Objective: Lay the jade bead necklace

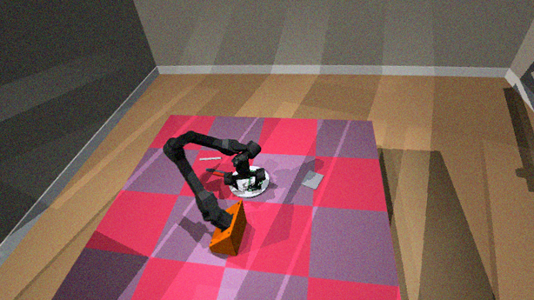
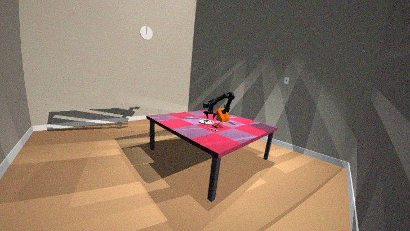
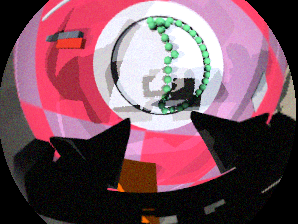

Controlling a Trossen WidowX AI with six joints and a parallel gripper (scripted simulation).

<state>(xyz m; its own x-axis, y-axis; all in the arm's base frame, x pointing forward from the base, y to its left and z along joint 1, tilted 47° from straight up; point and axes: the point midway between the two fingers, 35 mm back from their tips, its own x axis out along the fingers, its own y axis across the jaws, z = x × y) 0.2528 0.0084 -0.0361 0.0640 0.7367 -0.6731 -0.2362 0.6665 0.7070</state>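
The round white bead board lies 60 mm ahead of my gripper tip and 20 mm below it. From my gripper tip the other things lie so: red-handled tool (180 mm to the left, 110 mm ahead, 30 mm below); then flat grey pad (310 mm to the right, 100 mm ahead, 30 mm below); then thin white rod (250 mm to the left, 220 mm ahead, 30 mm below).
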